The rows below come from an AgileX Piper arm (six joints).
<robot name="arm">
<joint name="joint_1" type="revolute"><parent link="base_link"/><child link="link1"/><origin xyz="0 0 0.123" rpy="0 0 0"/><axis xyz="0 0 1"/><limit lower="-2.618" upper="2.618"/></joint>
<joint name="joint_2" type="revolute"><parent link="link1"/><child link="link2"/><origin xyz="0 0 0" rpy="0 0 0"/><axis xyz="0 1 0"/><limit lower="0" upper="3.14"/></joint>
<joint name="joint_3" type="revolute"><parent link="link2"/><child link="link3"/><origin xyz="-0.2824 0 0.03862" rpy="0 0 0"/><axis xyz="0 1 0"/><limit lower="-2.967" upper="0"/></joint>
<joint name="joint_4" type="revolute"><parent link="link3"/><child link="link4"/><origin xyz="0.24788 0 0.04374" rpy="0 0 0"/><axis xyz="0.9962 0 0.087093"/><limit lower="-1.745" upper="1.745"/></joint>
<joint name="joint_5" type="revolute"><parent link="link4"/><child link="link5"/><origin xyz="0 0 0" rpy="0 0 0"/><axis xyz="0 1 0"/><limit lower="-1.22" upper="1.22"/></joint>
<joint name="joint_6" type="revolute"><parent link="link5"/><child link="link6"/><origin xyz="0.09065 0 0.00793" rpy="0 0 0"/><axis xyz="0.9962 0 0.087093"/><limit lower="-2.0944" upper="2.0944"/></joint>
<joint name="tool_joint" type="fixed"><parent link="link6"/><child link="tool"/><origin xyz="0 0 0" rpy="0 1.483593 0"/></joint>
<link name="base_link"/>
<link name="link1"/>
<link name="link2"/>
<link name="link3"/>
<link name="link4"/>
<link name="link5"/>
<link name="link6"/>
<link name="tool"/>
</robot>
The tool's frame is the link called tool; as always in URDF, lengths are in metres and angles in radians.
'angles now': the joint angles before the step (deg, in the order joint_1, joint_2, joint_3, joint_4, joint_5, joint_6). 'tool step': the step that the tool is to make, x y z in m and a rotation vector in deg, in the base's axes. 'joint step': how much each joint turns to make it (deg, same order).
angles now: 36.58, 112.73, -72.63, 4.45, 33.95, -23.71
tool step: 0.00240, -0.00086, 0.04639, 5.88, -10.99, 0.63
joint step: 0.00, -6.30, 0.37, -1.97, -6.42, 0.10
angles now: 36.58, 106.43, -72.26, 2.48, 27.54, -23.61
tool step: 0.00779, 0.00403, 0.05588, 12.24, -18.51, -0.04
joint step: 0.00, -5.37, 0.08, -1.04, -16.87, -0.02
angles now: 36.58, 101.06, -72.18, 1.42, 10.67, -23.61
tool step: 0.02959, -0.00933, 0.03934, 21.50, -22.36, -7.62
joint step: -2.73, 1.00, 0.03, 6.49, -31.77, -0.02
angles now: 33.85, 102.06, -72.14, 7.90, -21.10, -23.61
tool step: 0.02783, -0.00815, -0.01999, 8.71, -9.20, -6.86
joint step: -1.84, 6.92, -0.57, 4.46, -19.09, 0.00
